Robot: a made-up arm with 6 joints.
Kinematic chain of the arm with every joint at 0, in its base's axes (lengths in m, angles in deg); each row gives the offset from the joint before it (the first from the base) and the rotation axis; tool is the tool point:
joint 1: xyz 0 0 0.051 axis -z
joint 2: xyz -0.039 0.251 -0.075 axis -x
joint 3: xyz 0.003 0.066 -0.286 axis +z
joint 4: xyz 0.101 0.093 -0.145 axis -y
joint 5: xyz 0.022 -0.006 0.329 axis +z
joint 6: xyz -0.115 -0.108 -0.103 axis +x
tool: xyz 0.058 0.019 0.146
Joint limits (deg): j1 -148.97..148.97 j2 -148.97..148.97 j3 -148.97..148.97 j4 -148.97..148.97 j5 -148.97..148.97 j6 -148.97..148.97
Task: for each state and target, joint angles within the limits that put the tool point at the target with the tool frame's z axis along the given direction. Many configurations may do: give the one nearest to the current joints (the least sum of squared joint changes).
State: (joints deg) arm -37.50 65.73 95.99 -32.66 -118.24 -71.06
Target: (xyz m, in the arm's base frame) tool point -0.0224 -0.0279 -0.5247 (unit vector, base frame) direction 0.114 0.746 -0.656
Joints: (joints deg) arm -72.72 84.05 72.52 -51.19 -135.51 -45.90
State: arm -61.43 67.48 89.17 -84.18 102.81 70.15
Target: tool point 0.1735 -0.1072 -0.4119 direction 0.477 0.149 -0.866
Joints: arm -61.48 109.00 97.99 -41.90 54.57 56.75
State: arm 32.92 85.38 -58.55 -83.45 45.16 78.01
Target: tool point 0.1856 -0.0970 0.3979 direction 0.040 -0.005 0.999
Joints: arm 19.13 108.35 -40.72 -62.53 39.45 64.18
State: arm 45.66 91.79 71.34 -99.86 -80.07 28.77
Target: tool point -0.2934 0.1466 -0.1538 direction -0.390 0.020 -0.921
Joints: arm 71.32 139.90 102.18 -70.56 -74.00 9.01
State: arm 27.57 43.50 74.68 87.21 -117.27 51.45
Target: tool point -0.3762 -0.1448 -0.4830 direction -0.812 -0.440 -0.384
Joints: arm 12.07 39.22 90.26 125.61 -148.97 55.11
